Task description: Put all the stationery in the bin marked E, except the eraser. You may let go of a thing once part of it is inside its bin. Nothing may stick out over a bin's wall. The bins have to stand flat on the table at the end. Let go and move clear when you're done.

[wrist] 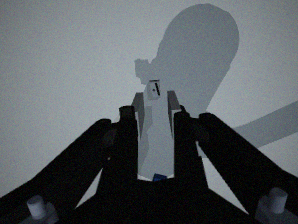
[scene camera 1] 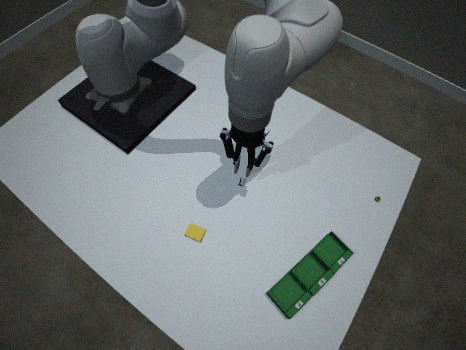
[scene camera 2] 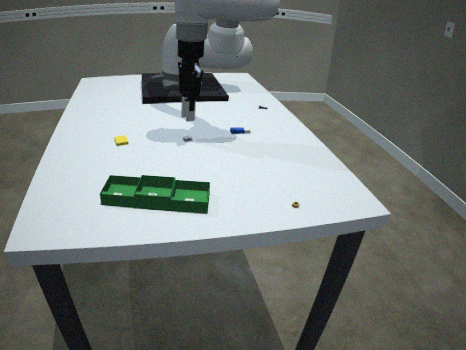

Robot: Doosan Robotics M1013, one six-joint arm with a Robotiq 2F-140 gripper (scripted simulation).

Scene:
The gripper shows in the wrist view, in scene camera 1 and in scene camera 2 (188,118). A green bin tray shows in scene camera 1 and in scene camera 2; in the wrist view it is out of frame. One and the same spot on the gripper: (scene camera 1: 227,140) is (wrist: 261,184). One and the same spot on the green bin tray: (scene camera 2: 161,193) is (scene camera 1: 308,266).

